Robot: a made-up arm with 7 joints. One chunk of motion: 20 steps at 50 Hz.
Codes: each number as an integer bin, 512 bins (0 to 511) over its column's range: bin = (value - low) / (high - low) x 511, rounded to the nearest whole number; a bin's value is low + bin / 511 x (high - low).
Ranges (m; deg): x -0.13..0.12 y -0.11..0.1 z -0.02..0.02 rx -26..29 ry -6..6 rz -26..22
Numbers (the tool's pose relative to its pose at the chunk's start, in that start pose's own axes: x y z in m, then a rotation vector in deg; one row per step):
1: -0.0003 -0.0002 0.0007 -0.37 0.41 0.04
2: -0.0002 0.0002 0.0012 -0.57 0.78 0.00
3: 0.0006 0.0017 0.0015 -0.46 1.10 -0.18
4: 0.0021 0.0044 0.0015 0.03 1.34 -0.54
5: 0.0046 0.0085 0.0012 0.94 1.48 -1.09
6: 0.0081 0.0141 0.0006 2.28 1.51 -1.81
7: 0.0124 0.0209 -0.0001 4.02 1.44 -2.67
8: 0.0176 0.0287 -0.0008 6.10 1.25 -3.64
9: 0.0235 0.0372 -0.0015 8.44 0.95 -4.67
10: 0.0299 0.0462 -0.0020 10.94 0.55 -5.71
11: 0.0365 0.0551 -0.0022 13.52 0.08 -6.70
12: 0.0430 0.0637 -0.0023 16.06 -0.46 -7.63
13: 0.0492 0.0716 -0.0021 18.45 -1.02 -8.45
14: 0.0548 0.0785 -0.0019 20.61 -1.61 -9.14
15: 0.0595 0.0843 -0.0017 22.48 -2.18 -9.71
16: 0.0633 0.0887 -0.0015 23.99 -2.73 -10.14
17: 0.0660 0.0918 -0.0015 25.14 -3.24 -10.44
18: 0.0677 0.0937 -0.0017 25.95 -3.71 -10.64
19: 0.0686 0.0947 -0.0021 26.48 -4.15 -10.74
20: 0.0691 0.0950 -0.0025 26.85 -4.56 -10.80
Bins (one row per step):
1: 265 267 264 238 273 277
2: 265 268 271 236 289 277
3: 267 272 275 237 302 275
4: 270 278 275 242 313 271
5: 275 288 271 250 319 265
6: 282 302 263 263 320 258
7: 291 319 254 279 317 248
8: 302 338 245 298 309 238
9: 314 358 236 320 296 227
10: 327 380 230 343 279 216
11: 340 402 227 367 259 205
12: 354 423 226 391 236 196
13: 366 442 229 413 212 187
14: 378 459 231 433 187 179
15: 387 473 234 450 163 173
16: 395 484 236 464 139 169
17: 401 491 236 475 118 166
18: 404 496 234 483 98 164
19: 406 498 229 488 79 162
20: 407 499 224 491 61 162

